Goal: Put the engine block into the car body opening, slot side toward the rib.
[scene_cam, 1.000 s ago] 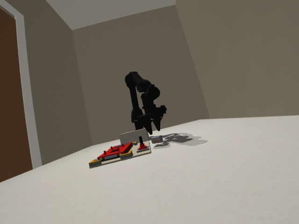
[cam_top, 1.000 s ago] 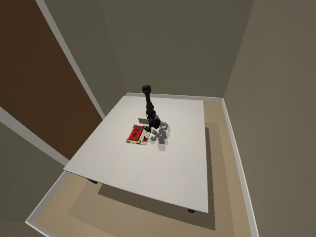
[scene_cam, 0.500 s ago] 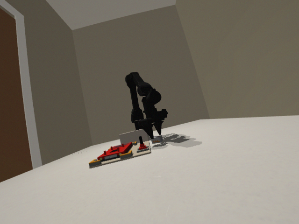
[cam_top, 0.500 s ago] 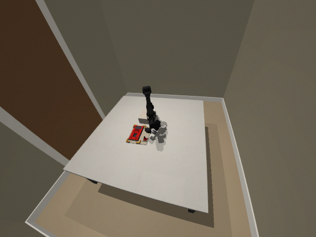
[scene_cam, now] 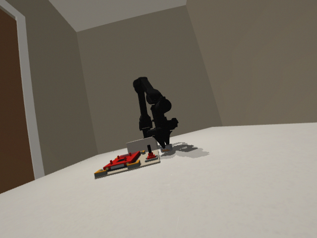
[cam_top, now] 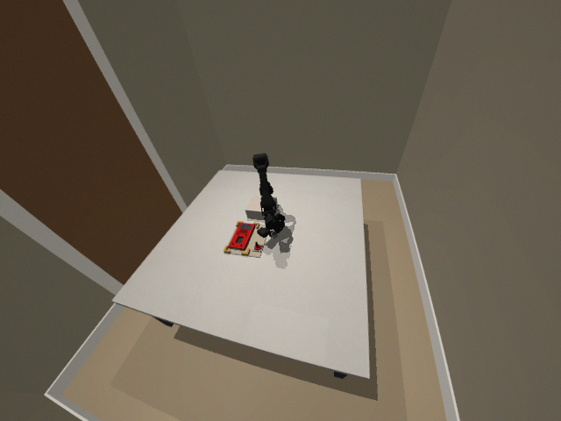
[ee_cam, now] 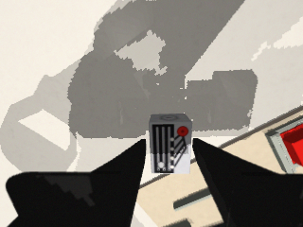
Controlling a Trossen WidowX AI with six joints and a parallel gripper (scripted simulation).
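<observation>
My gripper tip is 5 cm short of the beige base board, 17 cm to the left of it and 1 cm above it. The rest, counted from my gripper tip: engine block: 1 cm below; then black upright post: 11 cm ahead, 7 cm to the right, 2 cm above.
</observation>
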